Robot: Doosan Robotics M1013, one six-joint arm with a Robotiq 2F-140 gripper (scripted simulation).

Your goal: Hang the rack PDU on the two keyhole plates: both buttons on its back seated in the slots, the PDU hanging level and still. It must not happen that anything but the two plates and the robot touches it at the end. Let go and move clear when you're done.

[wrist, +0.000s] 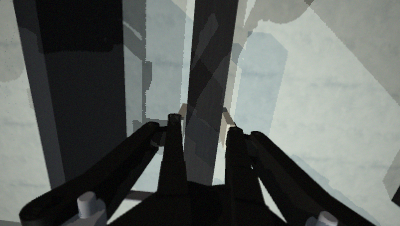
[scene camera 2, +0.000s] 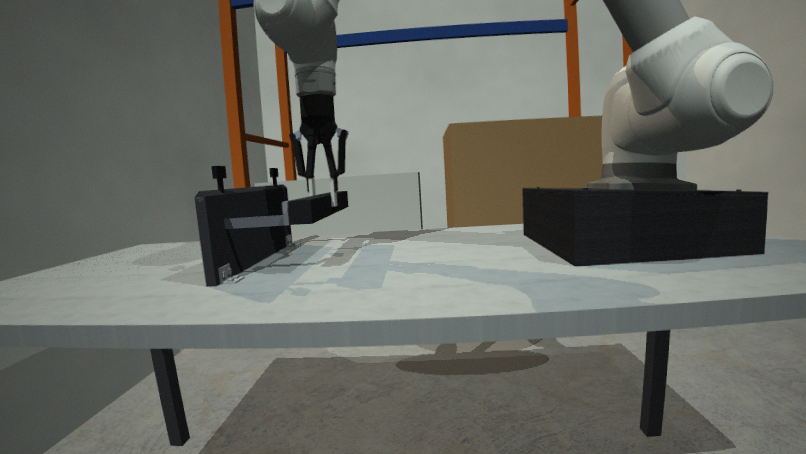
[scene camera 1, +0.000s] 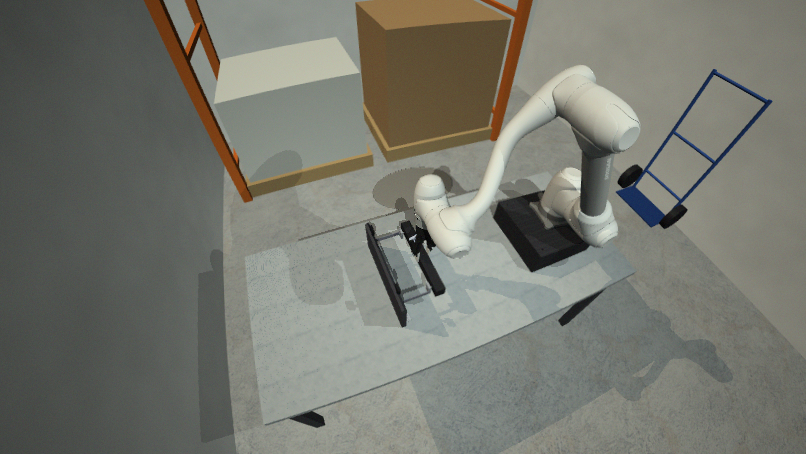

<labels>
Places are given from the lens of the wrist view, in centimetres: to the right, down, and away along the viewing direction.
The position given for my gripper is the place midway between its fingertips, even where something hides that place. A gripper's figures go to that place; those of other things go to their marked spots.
my gripper (wrist: 203,114): 0, 0, 22
mounting panel (wrist: 84,54): -15, -8, 21
</labels>
